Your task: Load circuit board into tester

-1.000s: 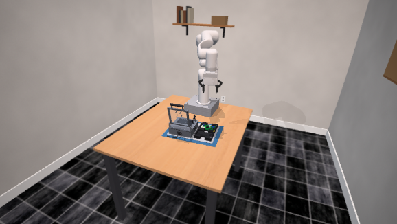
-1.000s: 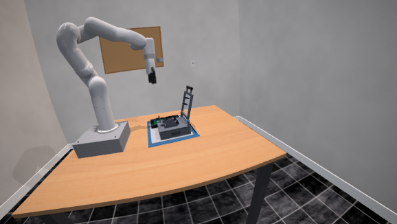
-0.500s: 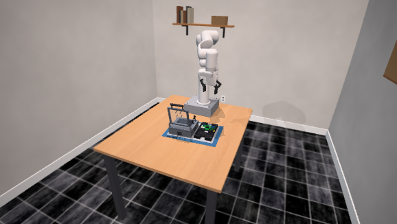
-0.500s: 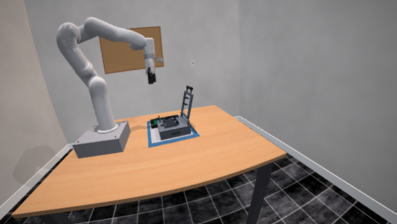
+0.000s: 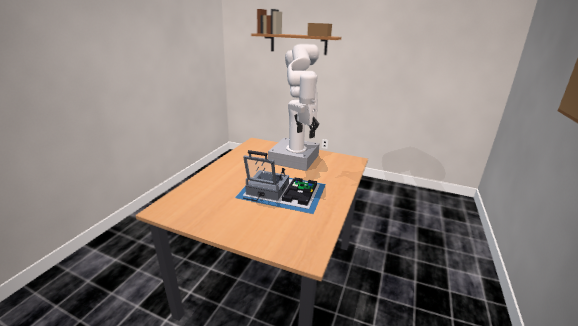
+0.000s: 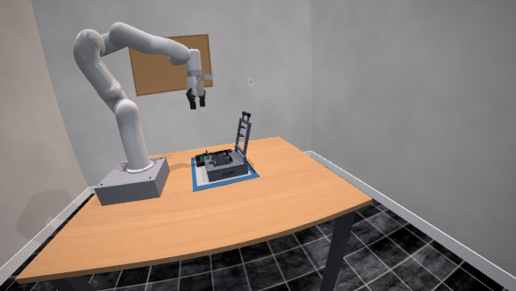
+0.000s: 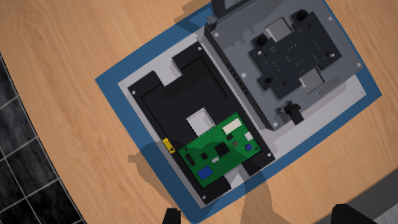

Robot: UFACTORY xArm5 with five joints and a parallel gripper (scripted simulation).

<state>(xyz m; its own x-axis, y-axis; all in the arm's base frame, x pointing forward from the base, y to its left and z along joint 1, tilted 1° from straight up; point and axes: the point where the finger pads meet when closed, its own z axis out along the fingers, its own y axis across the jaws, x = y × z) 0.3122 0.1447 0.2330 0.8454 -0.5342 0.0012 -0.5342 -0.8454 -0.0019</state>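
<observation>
Right now the green circuit board is 300 mm below my hand. Round my hand: clear-windowed lid: 190 mm ahead, 160 mm to the right, 130 mm below; tester: 100 mm ahead, 130 mm to the right, 200 mm below.
</observation>
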